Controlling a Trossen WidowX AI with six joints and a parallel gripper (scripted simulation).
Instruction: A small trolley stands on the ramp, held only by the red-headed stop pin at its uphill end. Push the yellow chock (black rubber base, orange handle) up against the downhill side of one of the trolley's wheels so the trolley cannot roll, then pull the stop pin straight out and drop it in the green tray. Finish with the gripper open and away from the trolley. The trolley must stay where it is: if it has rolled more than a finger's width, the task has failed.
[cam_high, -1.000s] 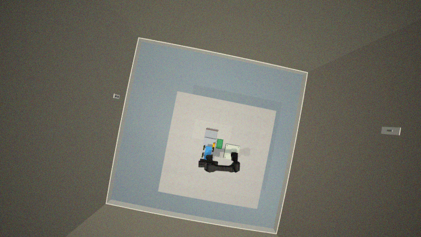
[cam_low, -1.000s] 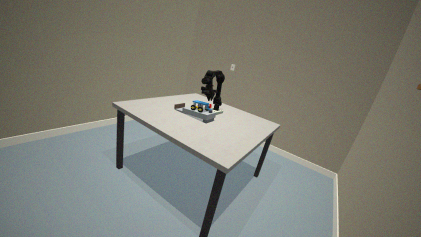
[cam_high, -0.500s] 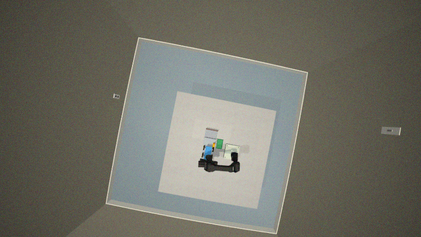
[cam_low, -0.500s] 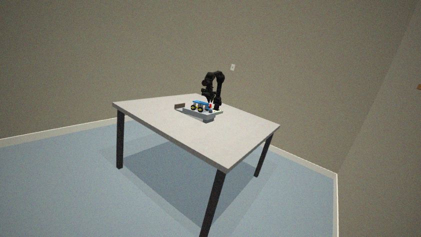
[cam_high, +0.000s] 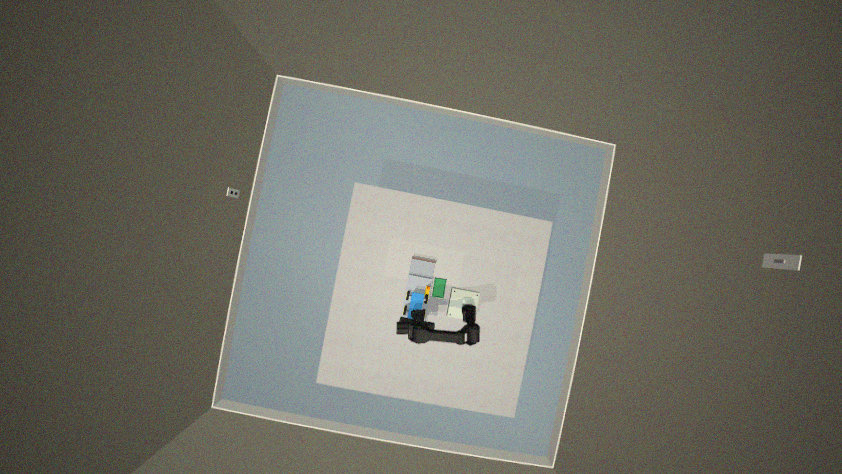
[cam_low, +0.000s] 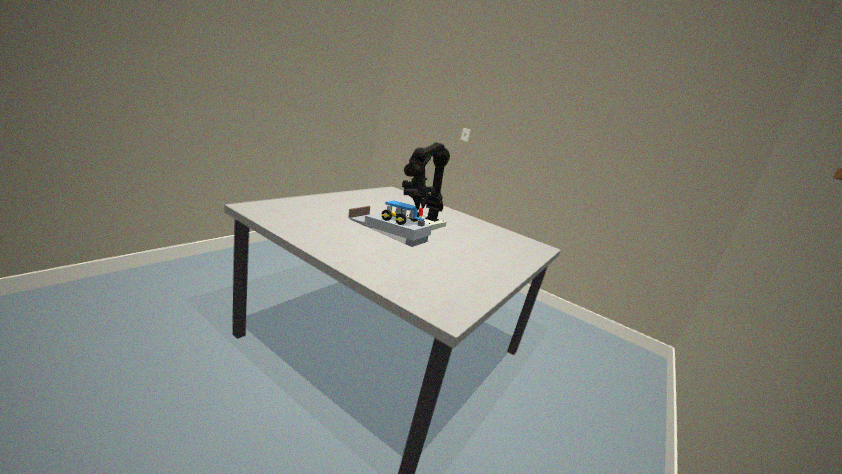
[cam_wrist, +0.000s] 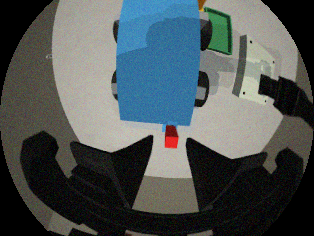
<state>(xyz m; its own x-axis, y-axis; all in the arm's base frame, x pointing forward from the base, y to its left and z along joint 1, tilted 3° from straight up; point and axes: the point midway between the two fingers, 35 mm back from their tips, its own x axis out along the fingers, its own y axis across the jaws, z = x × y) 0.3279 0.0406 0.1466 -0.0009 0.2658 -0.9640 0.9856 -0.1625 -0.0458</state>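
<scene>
Now: gripper tip 3 cm above the red-headed stop pin and 1 cm to the right of it. The rest, counted from my gripper tip: blue trolley 9 cm to the right, 5 cm below; yellow chock 17 cm to the right, 8 cm below, 7 cm behind; grey ramp 11 cm below, 10 cm to the right.
</scene>
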